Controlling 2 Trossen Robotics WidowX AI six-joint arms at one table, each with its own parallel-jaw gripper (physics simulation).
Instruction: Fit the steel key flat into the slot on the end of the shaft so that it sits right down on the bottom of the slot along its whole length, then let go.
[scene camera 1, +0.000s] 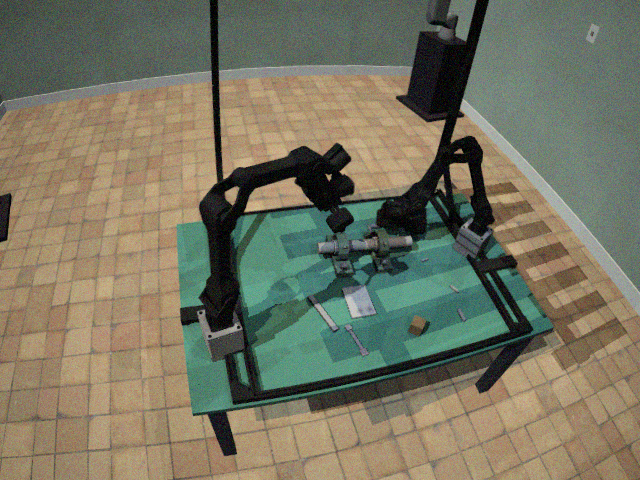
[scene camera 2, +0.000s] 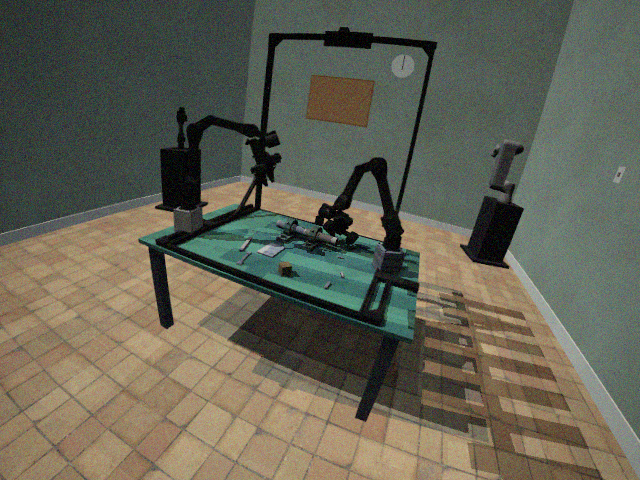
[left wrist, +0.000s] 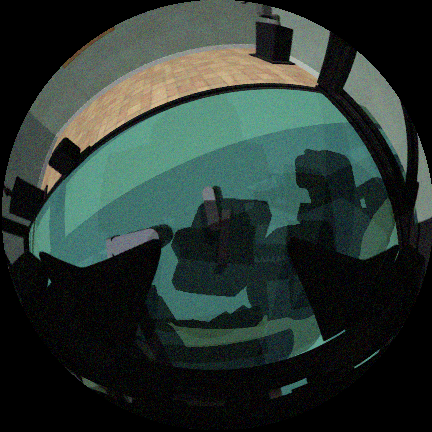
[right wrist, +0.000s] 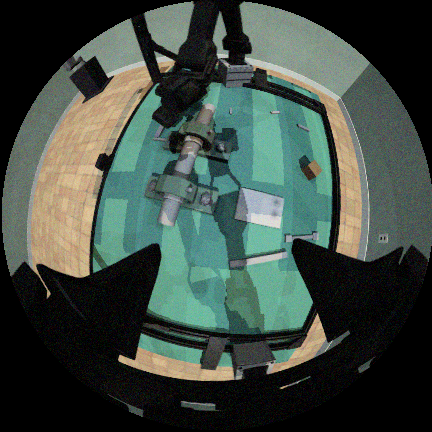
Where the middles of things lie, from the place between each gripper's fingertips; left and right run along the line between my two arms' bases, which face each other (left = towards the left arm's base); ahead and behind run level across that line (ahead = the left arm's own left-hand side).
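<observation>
Relative to the grey steel shaft (scene camera 1: 372, 243), my left hand is 7 cm short of it, 18 cm to the left of it and 4 cm below it.
The shaft is 60 mm behind my right hand, 190 mm to the left of it and 230 mm below it.
</observation>
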